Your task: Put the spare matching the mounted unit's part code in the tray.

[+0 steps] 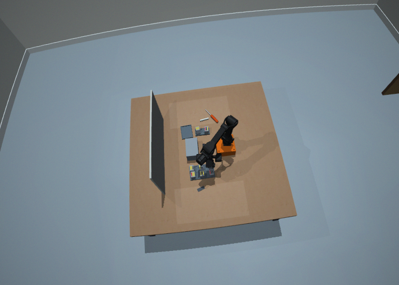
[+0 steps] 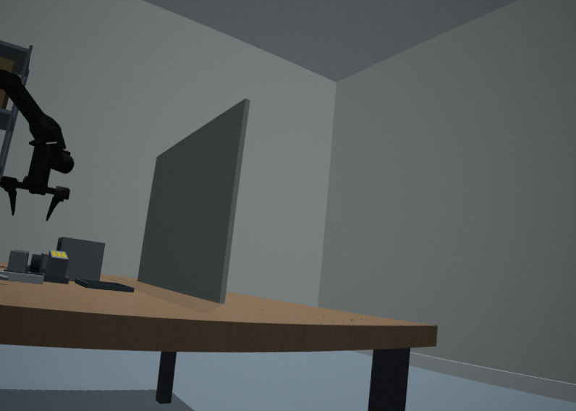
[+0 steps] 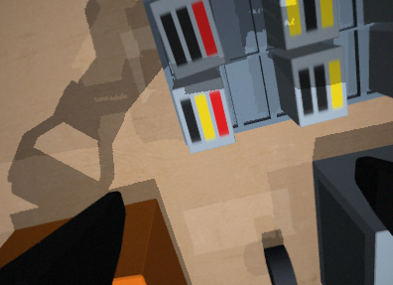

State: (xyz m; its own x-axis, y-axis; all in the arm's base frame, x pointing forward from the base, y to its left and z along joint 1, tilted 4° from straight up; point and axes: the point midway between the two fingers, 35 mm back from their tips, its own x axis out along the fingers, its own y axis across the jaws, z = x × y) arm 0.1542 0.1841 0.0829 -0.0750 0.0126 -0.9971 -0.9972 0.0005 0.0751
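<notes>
The grey spare block lies 10 cm below my gripper tip and 1 cm behind it. The rest, counted from my gripper tip: tall grey panel 40 cm ahead, 13 cm to the right, 8 cm above; then flat grey tray 34 cm to the right, 20 cm ahead, 14 cm below; then grey mounted unit 14 cm to the right, 14 cm ahead, 9 cm below.
</notes>
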